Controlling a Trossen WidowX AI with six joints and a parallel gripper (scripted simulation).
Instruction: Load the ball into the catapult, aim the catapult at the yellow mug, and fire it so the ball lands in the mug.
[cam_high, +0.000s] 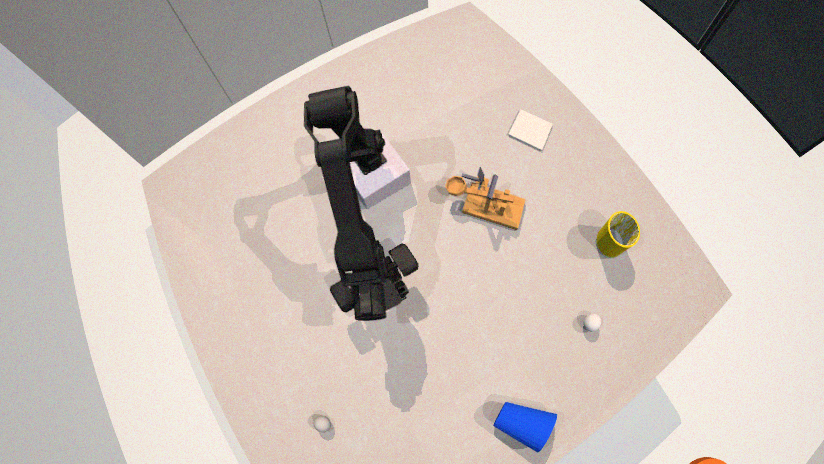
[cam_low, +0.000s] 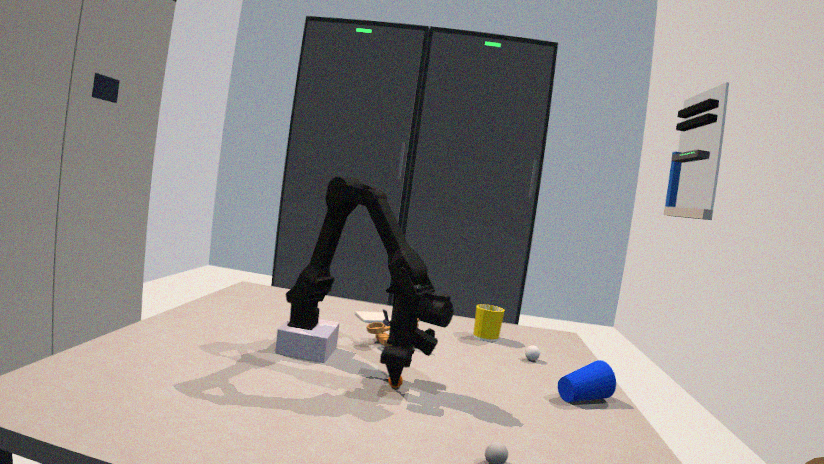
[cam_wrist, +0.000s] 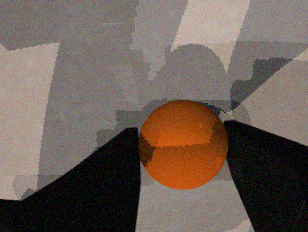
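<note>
The wooden catapult is 320 mm to the left of my gripper tip, 50 mm behind it and 40 mm above it. The rest, counted from my gripper tip: orange ball 10 mm above; then white ball 360 mm to the left, 360 mm ahead, 10 mm above; then yellow mug 540 mm to the left, 240 mm ahead, 20 mm above.
</note>
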